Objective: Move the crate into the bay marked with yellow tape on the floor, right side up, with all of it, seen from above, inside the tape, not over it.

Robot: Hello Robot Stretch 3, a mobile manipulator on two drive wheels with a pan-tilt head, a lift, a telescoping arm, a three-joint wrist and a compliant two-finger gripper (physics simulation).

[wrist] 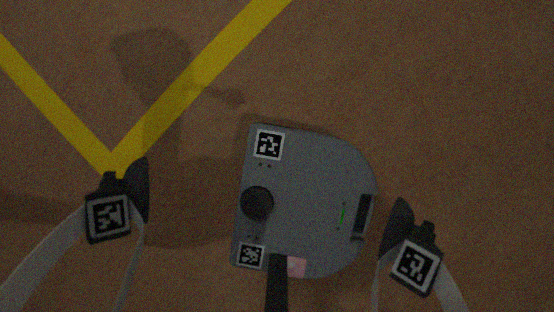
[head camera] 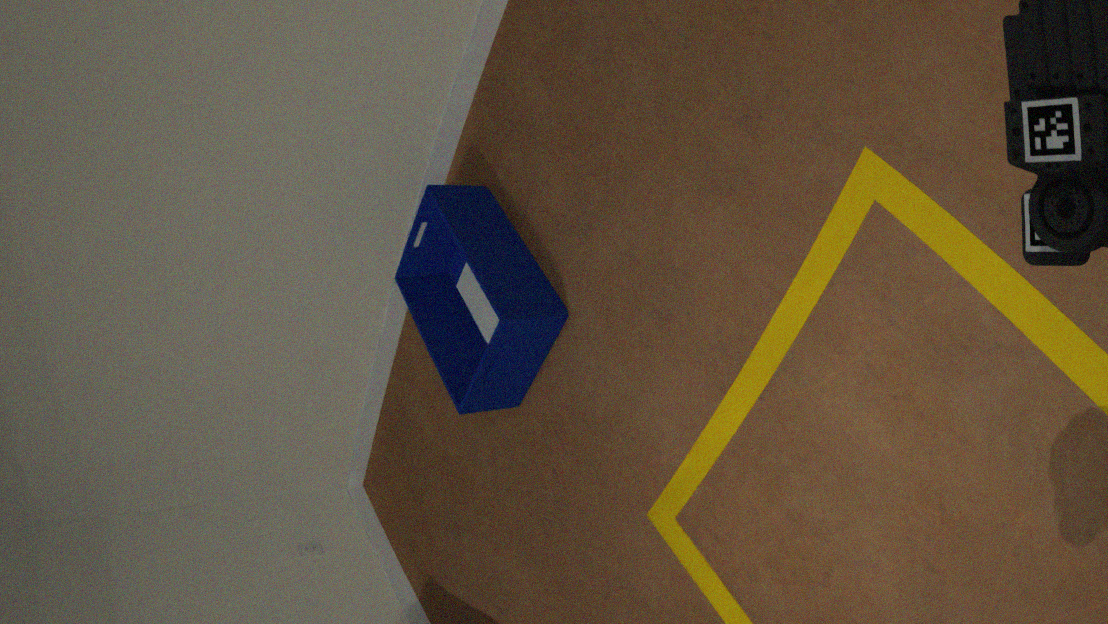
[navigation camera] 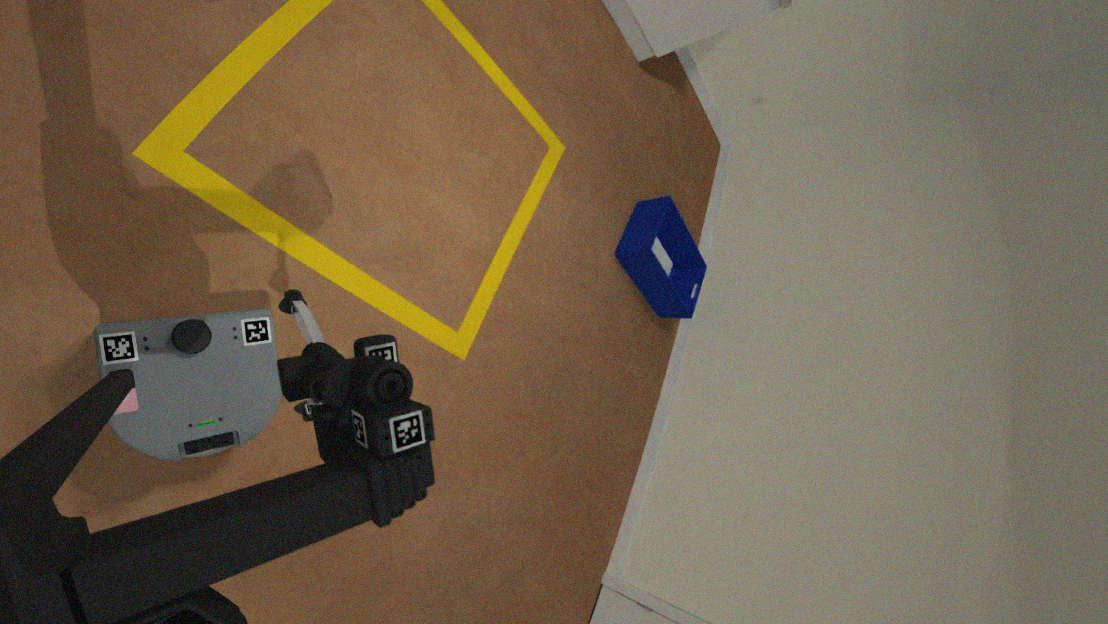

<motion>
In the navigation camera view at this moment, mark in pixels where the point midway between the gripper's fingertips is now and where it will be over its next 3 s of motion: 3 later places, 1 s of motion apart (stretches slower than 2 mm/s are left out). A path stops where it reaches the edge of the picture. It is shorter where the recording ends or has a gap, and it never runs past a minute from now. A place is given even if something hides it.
My gripper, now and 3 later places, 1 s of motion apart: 298, 355; 287, 395; 242, 440; 192, 456
</motion>
